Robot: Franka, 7 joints.
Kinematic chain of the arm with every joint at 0, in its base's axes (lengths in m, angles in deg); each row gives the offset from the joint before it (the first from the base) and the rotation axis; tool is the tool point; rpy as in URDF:
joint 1: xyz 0 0 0.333 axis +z
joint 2: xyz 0 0 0 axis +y
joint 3: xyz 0 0 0.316 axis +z
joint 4: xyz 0.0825 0 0 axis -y
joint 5: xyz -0.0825 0 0.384 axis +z
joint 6: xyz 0 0 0 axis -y
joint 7: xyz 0.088 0 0 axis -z
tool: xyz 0 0 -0.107 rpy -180 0 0
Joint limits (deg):
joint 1: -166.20..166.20
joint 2: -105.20..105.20
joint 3: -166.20..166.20
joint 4: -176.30..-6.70
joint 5: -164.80..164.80
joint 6: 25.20..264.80
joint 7: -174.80..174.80
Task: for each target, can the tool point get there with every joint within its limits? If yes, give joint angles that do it. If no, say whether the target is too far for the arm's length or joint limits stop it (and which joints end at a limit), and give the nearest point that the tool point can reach.
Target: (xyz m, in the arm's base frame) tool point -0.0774 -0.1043 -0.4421
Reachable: no: joint limits stop it (at a limit: joint 2) | nearest point -0.0919 -0.1239 -0.3448 | short by 0.100 m
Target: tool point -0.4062 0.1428 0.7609
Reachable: yes | joints -92.43 -77.30 -38.01 -106.84 114.90 182.79 117.86
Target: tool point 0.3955 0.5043 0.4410
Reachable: yes | joints 2.60 52.92 84.75 -82.48 114.55 213.92 -136.18
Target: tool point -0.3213 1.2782 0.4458
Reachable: no: too far | nearest point -0.2084 0.8290 0.4062 | short by 0.465 m
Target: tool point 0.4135 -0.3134 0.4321
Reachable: yes | joints 47.97 89.24 -107.55 -133.44 110.86 111.95 -72.34
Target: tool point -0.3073 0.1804 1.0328
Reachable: yes | joints 49.69 7.24 106.23 -64.42 -19.93 212.42 83.75
